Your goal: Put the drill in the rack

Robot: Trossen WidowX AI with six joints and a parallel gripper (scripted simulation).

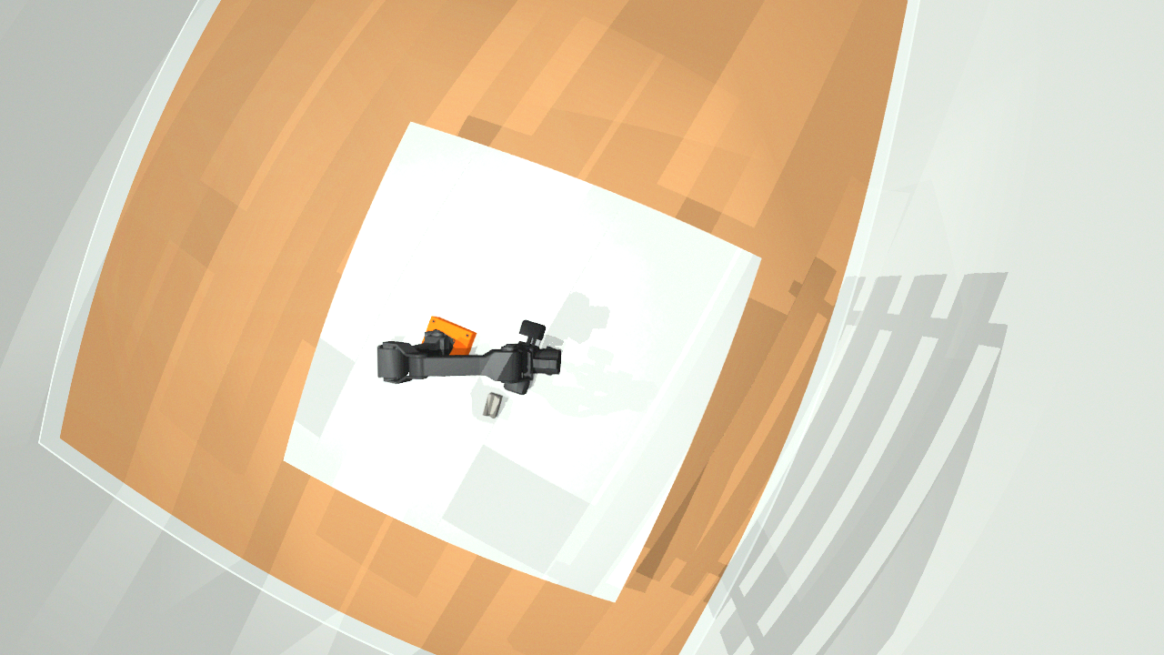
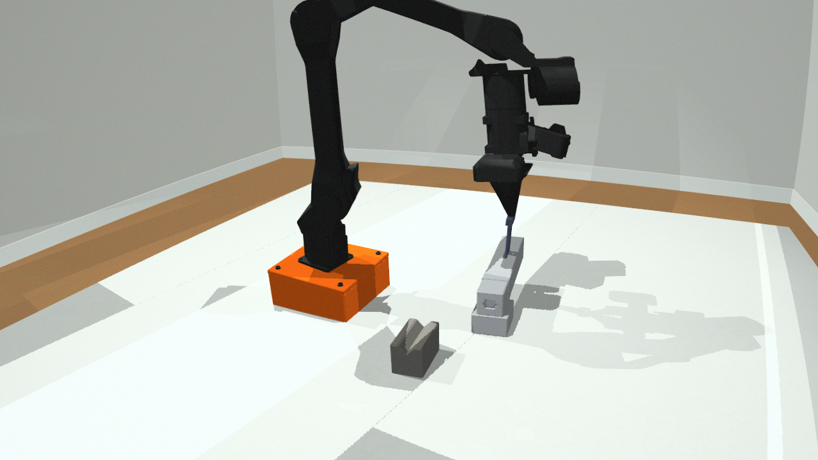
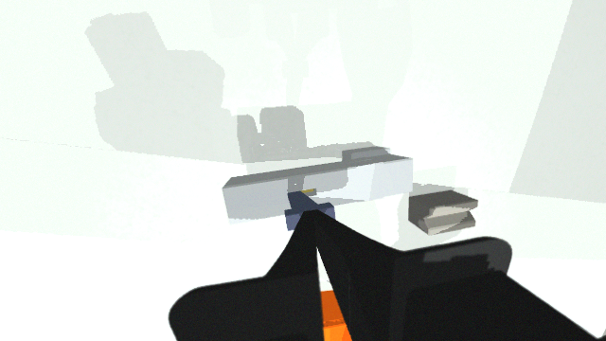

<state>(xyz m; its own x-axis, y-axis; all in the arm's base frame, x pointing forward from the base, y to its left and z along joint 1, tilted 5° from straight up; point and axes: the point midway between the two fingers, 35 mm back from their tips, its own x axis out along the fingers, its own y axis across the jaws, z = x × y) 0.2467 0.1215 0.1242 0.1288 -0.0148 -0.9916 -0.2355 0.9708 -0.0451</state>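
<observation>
My gripper tip is 30 mm above the dark blue key. Also, from my gripper tip: pale grey block 30 mm to the right, 90 mm below; then grey v-grooved rack 30 mm behind, 210 mm to the right, 120 mm below; then drill 50 mm to the right, 80 mm below.
</observation>
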